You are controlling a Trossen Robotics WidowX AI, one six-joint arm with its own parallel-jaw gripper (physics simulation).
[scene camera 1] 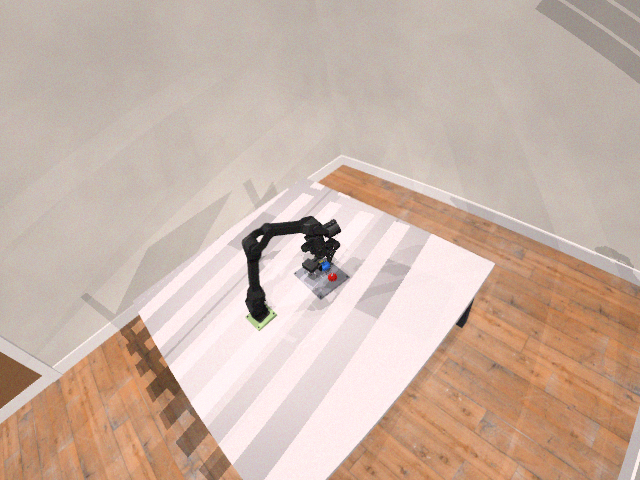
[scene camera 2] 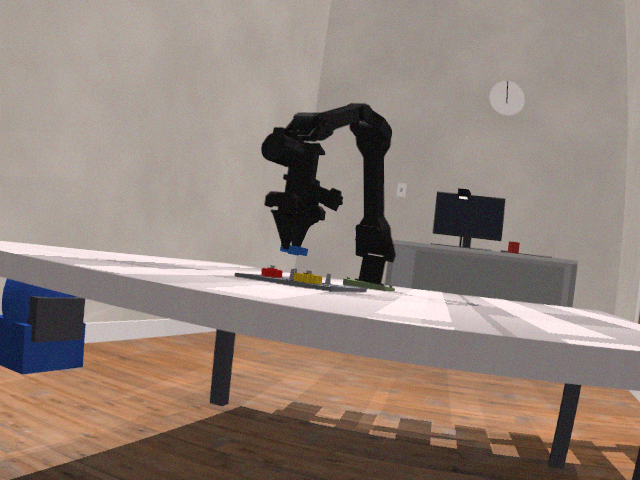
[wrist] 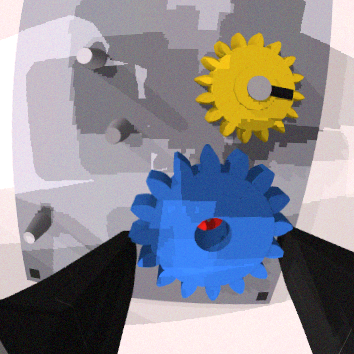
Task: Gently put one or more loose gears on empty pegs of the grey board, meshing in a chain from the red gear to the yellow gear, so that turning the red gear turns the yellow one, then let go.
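Seen in the pictures: gripper, fingertip midpoint: [scene camera 1: 325, 267] [scene camera 2: 290, 250] [wrist: 207, 240]; arm's base, link origin: [scene camera 1: 260, 314] [scene camera 2: 369, 282].
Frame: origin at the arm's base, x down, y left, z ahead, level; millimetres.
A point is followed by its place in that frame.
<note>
My gripper [scene camera 2: 291, 246] {x -52, y -98, z 335 mm} [wrist: 207, 240] {x -52, y -98, z 335 mm} is shut on the large blue gear [scene camera 1: 325, 266] {x -62, y -104, z 333 mm} [scene camera 2: 299, 251] {x -51, y -73, z 355 mm} [wrist: 240, 250] {x -61, y -97, z 345 mm} and holds it above the grey board [scene camera 1: 320, 292] {x 5, y -137, z 243 mm} [scene camera 2: 247, 275] {x 7, y -160, z 389 mm} [wrist: 55, 187] {x 5, y -93, z 258 mm}, apart from it. The red gear [scene camera 1: 332, 277] {x -12, y -139, z 328 mm} [scene camera 2: 271, 272] {x -4, y -125, z 354 mm} sits on the board; in the wrist view, part of the red gear [wrist: 203, 225] {x -10, y -114, z 338 mm} shows through the blue gear's bore. The yellow gear [scene camera 2: 308, 279] {x -1, y -40, z 383 mm} [wrist: 225, 87] {x -10, y -47, z 351 mm} sits on its peg. Empty pegs stand at the upper left [wrist: 85, 55] {x -16, y -28, z 291 mm}, at centre left [wrist: 116, 132] {x -16, y -63, z 301 mm} and at the lower left [wrist: 36, 228] {x -10, y -111, z 248 mm} of the wrist view. The blue gear hides the board beneath it.
The board lies on the white table [scene camera 1: 398, 304] {x 13, y -450, z 381 mm} [scene camera 2: 155, 286] {x 18, y -89, z 846 mm}. The arm's green base plate [scene camera 1: 260, 319] {x -7, y -22, z -19 mm} [scene camera 2: 368, 284] {x 3, y 8, z 51 mm} is beside the board. A desk with a monitor [scene camera 2: 468, 215] and a red cup [scene camera 2: 513, 247] stands behind, away from the table.
</note>
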